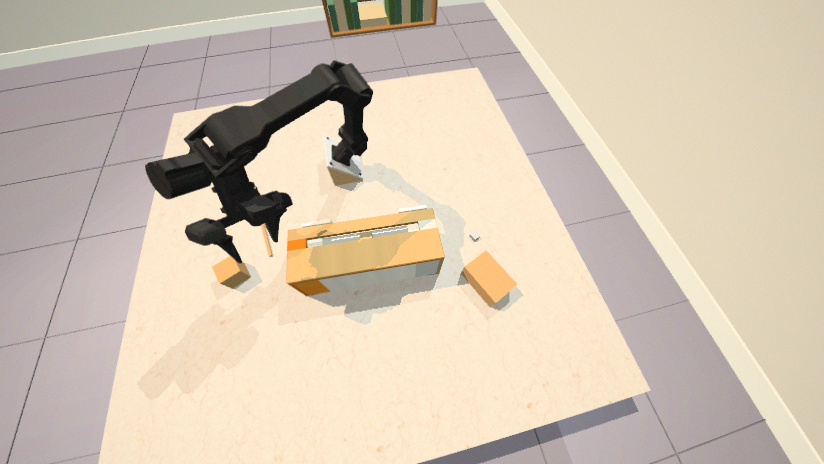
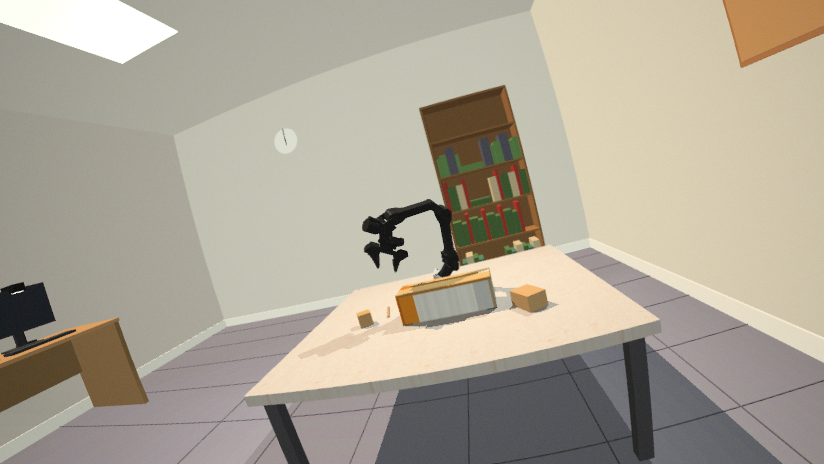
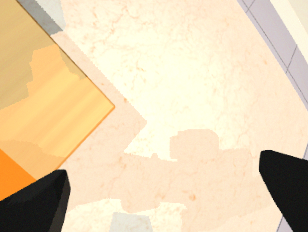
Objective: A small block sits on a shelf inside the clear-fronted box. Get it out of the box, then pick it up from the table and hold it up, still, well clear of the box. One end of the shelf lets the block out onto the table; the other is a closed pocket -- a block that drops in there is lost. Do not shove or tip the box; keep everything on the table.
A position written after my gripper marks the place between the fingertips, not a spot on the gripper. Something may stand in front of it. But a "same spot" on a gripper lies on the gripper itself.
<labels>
my gripper: image 1; image 2 387, 270; image 3
larger tan block: image 1; image 2; not seen in image 3 (out of frame)
same spot on my gripper: (image 3: 48, 197) = (image 1: 274, 235)
same spot on larger tan block: (image 1: 484, 273) = (image 2: 522, 290)
</labels>
